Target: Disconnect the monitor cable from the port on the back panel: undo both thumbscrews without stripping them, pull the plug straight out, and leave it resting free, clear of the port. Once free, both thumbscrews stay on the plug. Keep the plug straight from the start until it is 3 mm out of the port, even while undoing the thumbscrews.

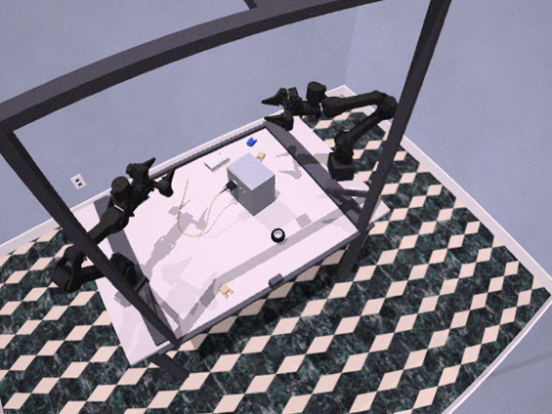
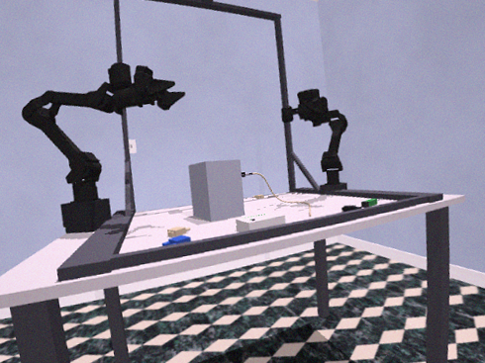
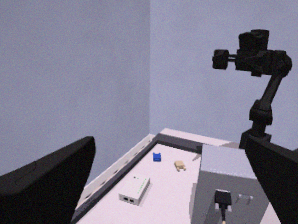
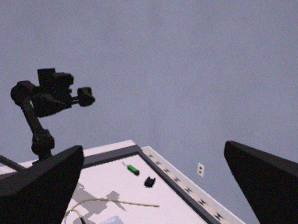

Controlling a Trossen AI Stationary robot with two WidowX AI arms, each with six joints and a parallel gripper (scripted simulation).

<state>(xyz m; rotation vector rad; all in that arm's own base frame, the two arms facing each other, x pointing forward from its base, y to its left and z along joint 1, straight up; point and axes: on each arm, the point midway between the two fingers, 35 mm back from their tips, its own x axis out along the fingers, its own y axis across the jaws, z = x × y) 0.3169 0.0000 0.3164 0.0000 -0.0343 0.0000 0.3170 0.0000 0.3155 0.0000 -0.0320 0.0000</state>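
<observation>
Right now my left hand is 40 mm past the grey box, 330 mm to the left of it and 270 mm above it.
</observation>
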